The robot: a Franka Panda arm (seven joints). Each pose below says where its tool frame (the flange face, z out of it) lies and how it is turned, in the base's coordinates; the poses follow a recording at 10 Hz.
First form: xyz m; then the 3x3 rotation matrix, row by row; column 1 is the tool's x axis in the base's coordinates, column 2 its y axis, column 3 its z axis. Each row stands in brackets.
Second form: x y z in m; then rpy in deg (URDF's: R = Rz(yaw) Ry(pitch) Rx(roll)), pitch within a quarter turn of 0, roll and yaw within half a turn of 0. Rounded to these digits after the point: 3 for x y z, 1 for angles.
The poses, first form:
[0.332, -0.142, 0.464], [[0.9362, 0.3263, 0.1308], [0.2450, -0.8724, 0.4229], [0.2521, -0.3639, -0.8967]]
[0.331, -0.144, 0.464], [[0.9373, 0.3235, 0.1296], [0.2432, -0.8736, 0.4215], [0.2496, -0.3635, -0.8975]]
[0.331, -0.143, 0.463], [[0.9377, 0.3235, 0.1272], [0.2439, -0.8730, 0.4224], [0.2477, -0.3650, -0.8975]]
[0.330, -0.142, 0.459], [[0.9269, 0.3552, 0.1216], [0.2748, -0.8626, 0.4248], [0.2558, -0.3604, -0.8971]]
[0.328, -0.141, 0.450], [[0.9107, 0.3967, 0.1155], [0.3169, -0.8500, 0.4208], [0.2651, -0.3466, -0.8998]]
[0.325, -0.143, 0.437], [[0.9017, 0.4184, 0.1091], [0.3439, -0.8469, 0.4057], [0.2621, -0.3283, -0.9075]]
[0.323, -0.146, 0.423], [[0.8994, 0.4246, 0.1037], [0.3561, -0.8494, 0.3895], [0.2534, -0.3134, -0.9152]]
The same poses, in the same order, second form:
0.332, -0.142, 0.464, -157.9, -14.6, 14.7
0.331, -0.144, 0.464, -157.9, -14.5, 14.5
0.331, -0.143, 0.463, -157.9, -14.3, 14.6
0.330, -0.142, 0.459, -158.1, -14.8, 16.5
0.328, -0.141, 0.450, -158.9, -15.4, 19.2
0.325, -0.143, 0.437, -160.1, -15.2, 20.9
0.323, -0.146, 0.423, -161.1, -14.7, 21.6

